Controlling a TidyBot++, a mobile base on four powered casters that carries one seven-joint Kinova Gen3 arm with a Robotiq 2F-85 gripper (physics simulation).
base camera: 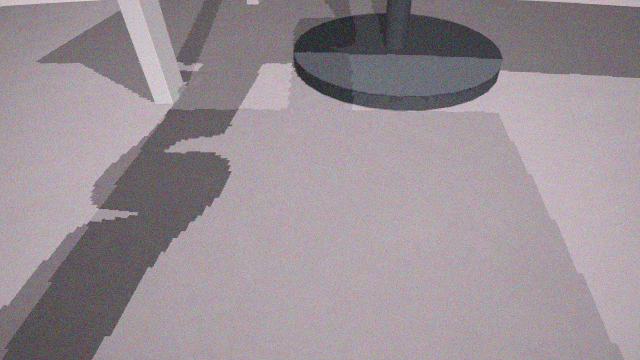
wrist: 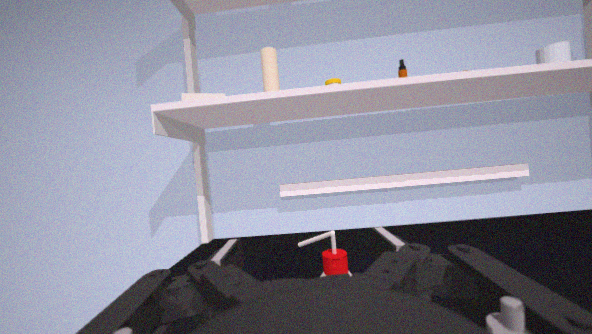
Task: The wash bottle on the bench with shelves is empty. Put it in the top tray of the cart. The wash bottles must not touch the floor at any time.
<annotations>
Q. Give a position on a narrow lower shelf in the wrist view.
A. At 521, 169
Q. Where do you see a cream cylinder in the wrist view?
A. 269, 63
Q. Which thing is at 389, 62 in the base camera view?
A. A dark round pedestal base.
</annotations>
